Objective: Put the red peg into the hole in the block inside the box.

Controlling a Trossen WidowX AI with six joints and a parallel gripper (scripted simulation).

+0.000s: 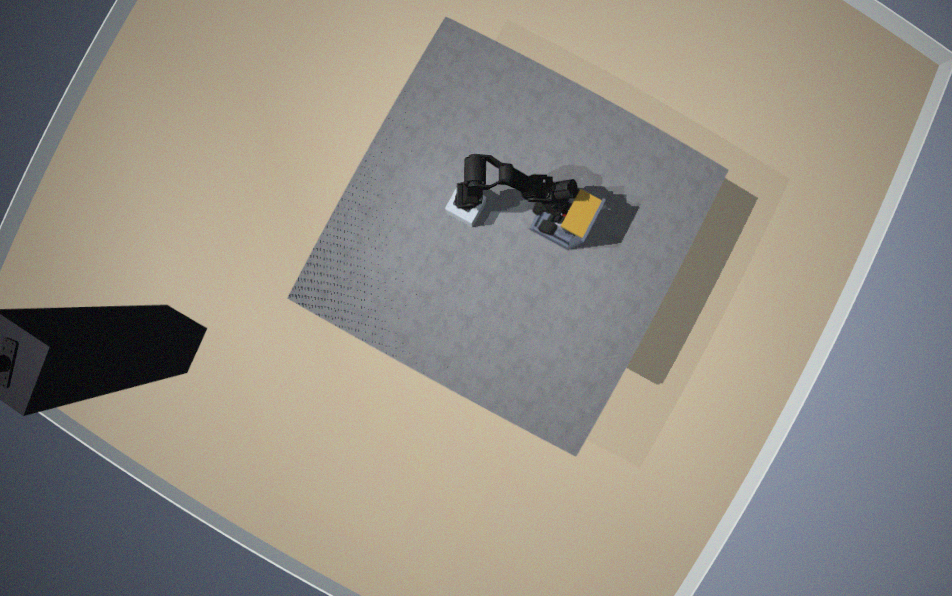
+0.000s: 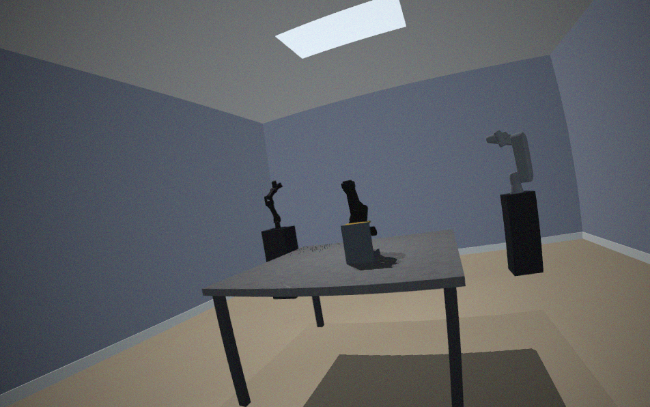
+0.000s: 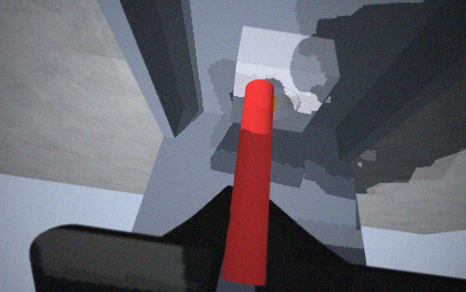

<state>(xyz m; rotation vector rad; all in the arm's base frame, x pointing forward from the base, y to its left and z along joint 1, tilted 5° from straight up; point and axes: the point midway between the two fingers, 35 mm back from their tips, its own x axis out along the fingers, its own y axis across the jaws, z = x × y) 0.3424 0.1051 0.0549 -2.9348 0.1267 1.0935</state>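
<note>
The red peg is 3 cm behind my gripper tip. Round my gripper tip: orange roof 12 cm above, 1 cm to the left, 1 cm ahead.
</note>
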